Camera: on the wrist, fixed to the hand. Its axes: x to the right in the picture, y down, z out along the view.
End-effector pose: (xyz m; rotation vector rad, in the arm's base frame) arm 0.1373 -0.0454 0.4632 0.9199 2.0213 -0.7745
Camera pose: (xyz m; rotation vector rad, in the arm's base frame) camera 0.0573 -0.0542 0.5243 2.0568 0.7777 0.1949
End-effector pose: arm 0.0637 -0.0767 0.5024 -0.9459 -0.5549 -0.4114
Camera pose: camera 0.0185 -0.1658 0.5178 -1.0795 0.3811 0.9648
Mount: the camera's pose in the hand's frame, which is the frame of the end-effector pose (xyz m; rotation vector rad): -0.0182 -0.0819 -0.0563 -0.0016 0.1007 1.5901
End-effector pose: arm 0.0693 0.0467 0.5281 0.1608 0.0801 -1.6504
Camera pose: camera -0.0076 0.0801 0.4717 0.2166 0.0098 -0.0563
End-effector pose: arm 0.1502 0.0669 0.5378 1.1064 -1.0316 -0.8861
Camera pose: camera 0.1940 0.0804 0.4477 0.0733 -1.3860 0.4522
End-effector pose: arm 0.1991 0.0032 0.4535 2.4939 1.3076 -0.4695
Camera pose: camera 0.1299 0.0569 0.5038 2.6196 -0.8220 0.0773
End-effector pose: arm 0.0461 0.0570 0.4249 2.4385 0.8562 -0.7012
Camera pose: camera -0.0036 0.1383 0.4584 2.2320 -1.0579 0.0682
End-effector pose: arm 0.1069 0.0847 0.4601 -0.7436 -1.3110 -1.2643
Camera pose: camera 0.0488 0.0173 0.4122 -1.2729 -0.2964 0.0143
